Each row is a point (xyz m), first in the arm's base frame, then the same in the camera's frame.
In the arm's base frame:
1: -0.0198 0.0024 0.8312
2: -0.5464 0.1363 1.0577
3: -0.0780 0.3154 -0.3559
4: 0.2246 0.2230 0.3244
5: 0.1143 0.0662 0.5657
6: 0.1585 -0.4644 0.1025
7: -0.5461 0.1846 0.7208
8: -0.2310 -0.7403 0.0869
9: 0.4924 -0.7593 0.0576
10: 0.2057 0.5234 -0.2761
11: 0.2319 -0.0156 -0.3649
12: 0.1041 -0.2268 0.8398
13: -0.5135 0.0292 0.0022
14: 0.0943 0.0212 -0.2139
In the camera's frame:
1: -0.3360 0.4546 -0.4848
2: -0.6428 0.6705 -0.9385
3: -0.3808 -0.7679 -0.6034
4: -0.0897 -0.0956 -0.4415
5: -0.2324 0.1766 -0.4178
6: -0.5780 -0.1718 0.0894
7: -0.6658 0.3310 -0.9302
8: -1.0521 -0.1159 0.0736
9: -0.4911 -0.1698 0.5286
10: -0.0210 -0.7430 -0.6069
11: -0.3287 -0.7225 -0.1552
12: -0.3699 0.5042 -0.2312
13: -0.8404 -0.3423 -0.6900
14: -0.3938 -0.5766 -0.2877

